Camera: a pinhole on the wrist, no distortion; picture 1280 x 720 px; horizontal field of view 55.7 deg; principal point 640.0 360.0 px. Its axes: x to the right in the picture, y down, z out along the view. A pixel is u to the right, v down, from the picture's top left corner.
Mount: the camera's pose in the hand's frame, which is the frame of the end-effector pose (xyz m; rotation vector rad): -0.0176 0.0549 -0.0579 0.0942 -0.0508 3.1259
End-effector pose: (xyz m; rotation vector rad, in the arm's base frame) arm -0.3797 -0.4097 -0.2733 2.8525 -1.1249 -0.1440
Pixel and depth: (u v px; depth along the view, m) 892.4 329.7 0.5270
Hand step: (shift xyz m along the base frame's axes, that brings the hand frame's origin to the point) -0.1586 0.0118 -0.4605
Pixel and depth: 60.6 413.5 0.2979
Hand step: 0.0570 -0.1267 -0.2343
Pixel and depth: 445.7 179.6 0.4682
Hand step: -0.0565 -0.1512 -0.3984
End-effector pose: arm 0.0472 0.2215 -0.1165 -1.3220 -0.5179 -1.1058
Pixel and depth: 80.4 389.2 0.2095
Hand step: 0.1153 0.0990 0.0898
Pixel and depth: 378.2 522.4 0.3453
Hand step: 0.1071 0.2360 0.1323
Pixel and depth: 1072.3 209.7 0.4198
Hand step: 0.1218 0.3825 -0.0773
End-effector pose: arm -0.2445 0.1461 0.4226 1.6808 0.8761 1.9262
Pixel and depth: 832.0 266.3 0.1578
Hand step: 0.1102 -0.0487 0.0270
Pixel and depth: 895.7 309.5 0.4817
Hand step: 0.4419 -0.0289 0.0060
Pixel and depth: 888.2 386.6 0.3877
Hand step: 0.3428 -0.0165 -0.0068
